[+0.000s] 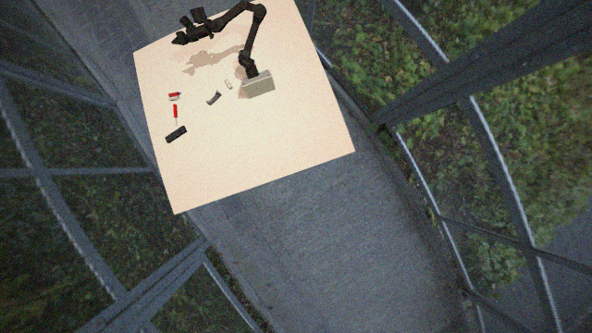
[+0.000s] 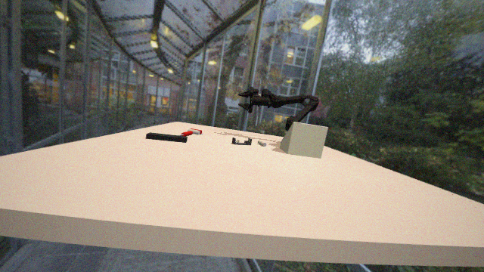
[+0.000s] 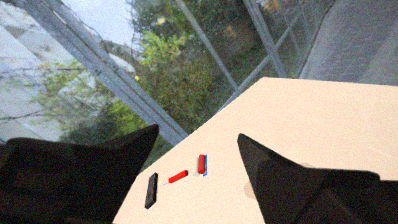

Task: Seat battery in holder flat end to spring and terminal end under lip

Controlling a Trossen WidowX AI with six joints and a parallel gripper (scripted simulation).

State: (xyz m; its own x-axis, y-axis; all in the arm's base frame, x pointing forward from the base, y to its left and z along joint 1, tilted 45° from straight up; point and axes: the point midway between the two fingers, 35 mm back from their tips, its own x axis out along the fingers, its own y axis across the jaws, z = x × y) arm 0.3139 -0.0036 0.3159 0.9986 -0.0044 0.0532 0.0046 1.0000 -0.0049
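Right now the battery is 240 mm below my gripper tip, 200 mm to the left of it and 190 mm behind it. Round my gripper tip: red screwdriver: 310 mm to the left, 240 mm below, 230 mm ahead; then black bar: 430 mm to the left, 250 mm ahead, 240 mm below.
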